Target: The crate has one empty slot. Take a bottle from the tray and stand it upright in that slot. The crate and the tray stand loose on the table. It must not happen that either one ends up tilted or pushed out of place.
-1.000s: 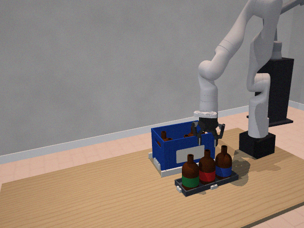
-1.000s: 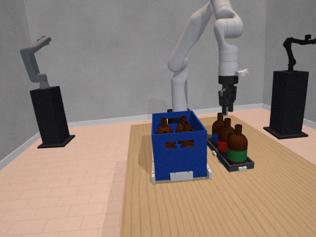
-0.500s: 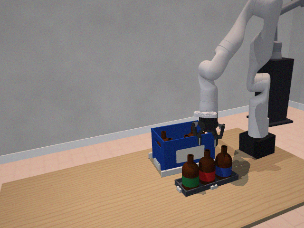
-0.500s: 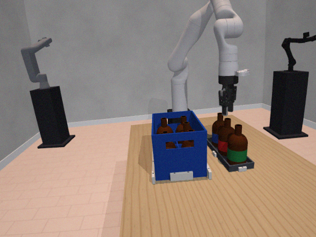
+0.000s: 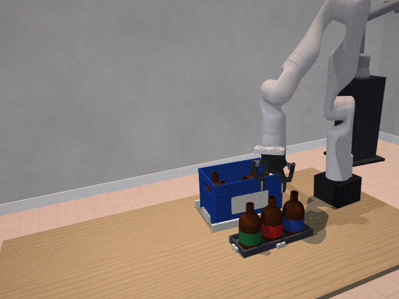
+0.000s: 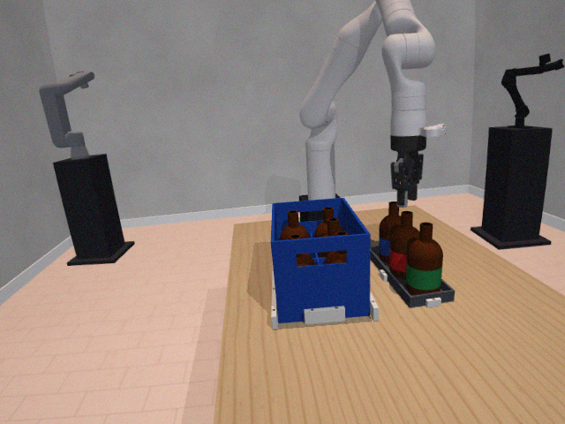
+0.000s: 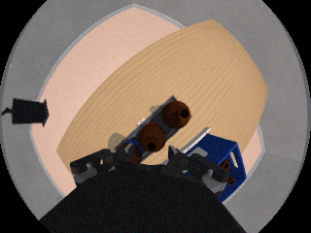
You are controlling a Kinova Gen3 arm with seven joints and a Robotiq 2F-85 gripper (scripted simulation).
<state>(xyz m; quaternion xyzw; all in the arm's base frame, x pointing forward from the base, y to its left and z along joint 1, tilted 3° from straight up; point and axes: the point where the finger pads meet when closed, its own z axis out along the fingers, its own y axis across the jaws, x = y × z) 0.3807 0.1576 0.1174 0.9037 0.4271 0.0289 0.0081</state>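
The red-banded bottle is 110 mm below my hand. Round my hand: dark tray: 180 mm below; blue crate: 20 mm ahead, 220 mm to the right, 110 mm below.
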